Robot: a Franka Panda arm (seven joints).
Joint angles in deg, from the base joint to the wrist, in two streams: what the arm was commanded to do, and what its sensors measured. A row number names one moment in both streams.
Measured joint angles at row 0:
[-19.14 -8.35 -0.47 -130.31 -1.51 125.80 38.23]
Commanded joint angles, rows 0 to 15:
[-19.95 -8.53 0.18 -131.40 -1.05 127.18 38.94]
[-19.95 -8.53 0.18 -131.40 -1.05 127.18 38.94]
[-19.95 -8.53 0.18 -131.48 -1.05 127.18 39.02]
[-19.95 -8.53 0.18 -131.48 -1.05 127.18 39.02]
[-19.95 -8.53 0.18 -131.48 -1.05 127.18 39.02]
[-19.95 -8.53 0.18 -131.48 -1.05 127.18 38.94]
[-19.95 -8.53 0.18 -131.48 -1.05 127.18 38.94]
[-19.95 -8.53 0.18 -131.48 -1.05 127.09 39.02]
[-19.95 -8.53 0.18 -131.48 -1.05 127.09 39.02]
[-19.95 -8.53 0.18 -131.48 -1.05 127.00 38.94]
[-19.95 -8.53 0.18 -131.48 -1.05 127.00 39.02]
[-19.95 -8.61 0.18 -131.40 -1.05 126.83 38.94]
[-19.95 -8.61 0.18 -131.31 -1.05 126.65 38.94]
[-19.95 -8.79 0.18 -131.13 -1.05 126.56 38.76]
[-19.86 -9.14 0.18 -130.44 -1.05 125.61 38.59]
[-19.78 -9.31 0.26 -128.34 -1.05 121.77 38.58]
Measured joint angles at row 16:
[-19.18 -8.39 -0.46 -130.34 -1.51 125.80 38.23]
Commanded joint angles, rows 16 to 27:
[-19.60 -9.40 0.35 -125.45 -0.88 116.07 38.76]
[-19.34 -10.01 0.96 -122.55 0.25 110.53 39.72]
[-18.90 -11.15 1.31 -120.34 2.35 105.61 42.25]
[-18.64 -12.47 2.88 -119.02 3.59 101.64 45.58]
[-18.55 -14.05 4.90 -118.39 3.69 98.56 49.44]
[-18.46 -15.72 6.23 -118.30 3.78 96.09 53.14]
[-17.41 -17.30 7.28 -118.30 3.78 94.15 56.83]
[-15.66 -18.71 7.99 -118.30 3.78 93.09 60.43]
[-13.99 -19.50 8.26 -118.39 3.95 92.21 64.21]
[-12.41 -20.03 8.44 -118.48 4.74 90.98 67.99]
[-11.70 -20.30 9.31 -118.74 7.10 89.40 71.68]
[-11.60 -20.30 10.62 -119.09 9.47 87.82 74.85]
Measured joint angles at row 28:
[-13.21 -19.36 8.68 -117.88 4.84 91.49 65.77]
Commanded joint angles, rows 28 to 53:
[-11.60 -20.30 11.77 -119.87 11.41 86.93 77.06]
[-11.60 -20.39 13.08 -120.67 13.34 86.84 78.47]
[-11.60 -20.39 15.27 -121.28 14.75 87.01 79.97]
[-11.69 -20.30 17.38 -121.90 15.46 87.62 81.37]
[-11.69 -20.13 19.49 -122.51 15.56 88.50 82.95]
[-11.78 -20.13 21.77 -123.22 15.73 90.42 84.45]
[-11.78 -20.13 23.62 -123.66 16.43 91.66 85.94]
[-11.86 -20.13 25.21 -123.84 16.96 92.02 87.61]
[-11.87 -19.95 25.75 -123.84 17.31 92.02 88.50]
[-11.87 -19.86 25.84 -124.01 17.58 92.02 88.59]
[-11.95 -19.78 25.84 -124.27 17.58 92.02 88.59]
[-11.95 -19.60 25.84 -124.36 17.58 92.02 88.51]
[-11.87 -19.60 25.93 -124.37 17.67 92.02 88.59]
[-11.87 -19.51 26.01 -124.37 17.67 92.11 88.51]
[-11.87 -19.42 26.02 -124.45 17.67 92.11 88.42]
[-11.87 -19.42 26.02 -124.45 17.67 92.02 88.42]
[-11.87 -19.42 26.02 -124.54 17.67 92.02 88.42]
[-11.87 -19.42 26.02 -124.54 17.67 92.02 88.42]
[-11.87 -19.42 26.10 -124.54 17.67 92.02 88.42]
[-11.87 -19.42 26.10 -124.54 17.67 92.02 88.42]
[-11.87 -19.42 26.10 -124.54 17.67 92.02 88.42]
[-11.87 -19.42 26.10 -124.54 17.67 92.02 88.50]
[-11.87 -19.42 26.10 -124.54 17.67 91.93 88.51]
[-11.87 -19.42 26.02 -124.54 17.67 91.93 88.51]
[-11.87 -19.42 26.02 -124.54 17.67 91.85 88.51]
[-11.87 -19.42 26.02 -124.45 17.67 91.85 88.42]
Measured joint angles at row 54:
[-11.45 -19.11 25.73 -124.13 16.51 91.43 88.09]
